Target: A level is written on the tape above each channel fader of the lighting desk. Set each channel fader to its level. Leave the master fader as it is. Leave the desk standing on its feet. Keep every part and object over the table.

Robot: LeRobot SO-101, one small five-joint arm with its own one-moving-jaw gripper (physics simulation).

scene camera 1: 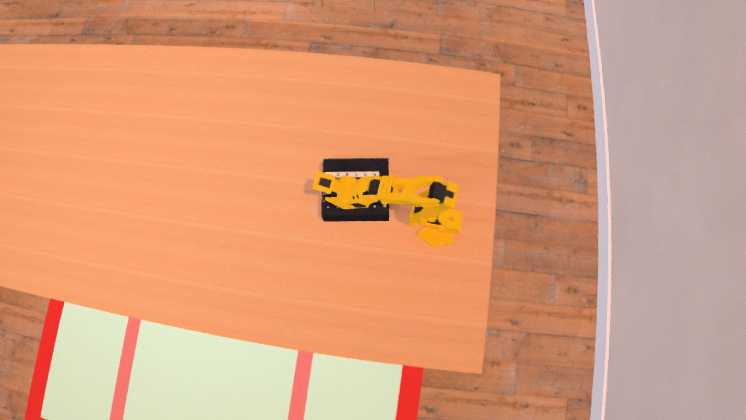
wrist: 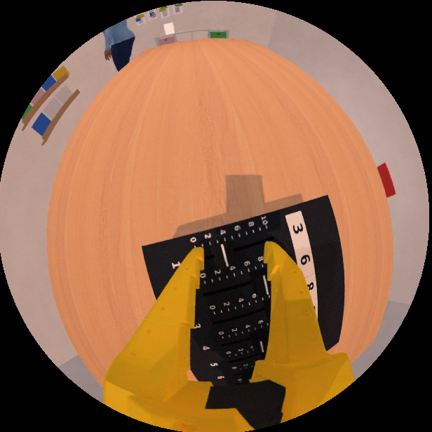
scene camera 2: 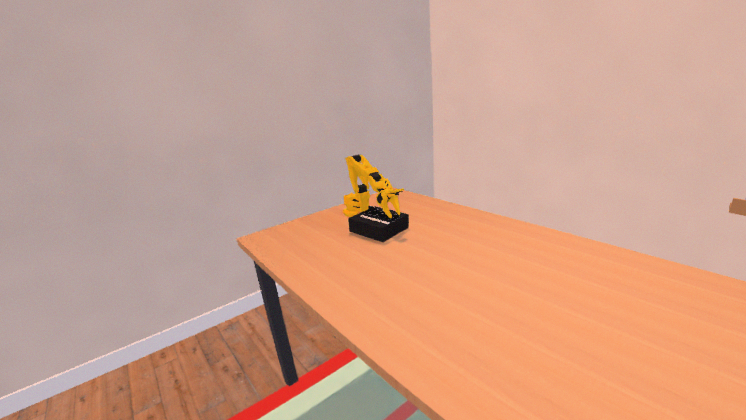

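Where they show: hand, tool point: (scene camera 1: 326,197) (scene camera 2: 398,213); arm's base, link origin: (scene camera 1: 428,224).
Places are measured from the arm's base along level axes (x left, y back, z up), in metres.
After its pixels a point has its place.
Observation:
The black lighting desk (scene camera 1: 354,164) @[z 0.055, x -0.112, y -0.198 m] (scene camera 2: 368,228) @[z 0.039, x -0.125, y -0.215 m] (wrist: 330,280) stands on the table under the arm. In the wrist view its white tape (wrist: 301,242) reads 3, 6, 8, then is covered by a jaw. Fader 1's cap (wrist: 224,255) stands near mark 4, slightly on its lower side. Fader 2's cap (wrist: 265,285) is at the high end, beside the right jaw. Another cap (wrist: 262,346), seemingly fader 4's, is past its 6 mark. The other caps are hidden or unclear. My gripper (scene camera 2: 394,214) @[z 0.067, x -0.014, y -0.249 m] (wrist: 236,247) is open and empty, its tips low over the desk either side of fader 1's cap.
The wooden table (scene camera 1: 208,208) @[z 0.000, x 0.031, y -0.563 m] (scene camera 2: 495,292) @[z 0.000, x -0.114, y -0.693 m] (wrist: 150,140) extends far beyond the desk. The arm's base (scene camera 1: 435,224) @[z 0.058, x 0.015, y 0.011 m] (scene camera 2: 356,204) @[z 0.047, x -0.017, y -0.005 m] stands beside the desk, near the table's short edge. In the wrist view a person (wrist: 120,42) stands beyond the table's far side.

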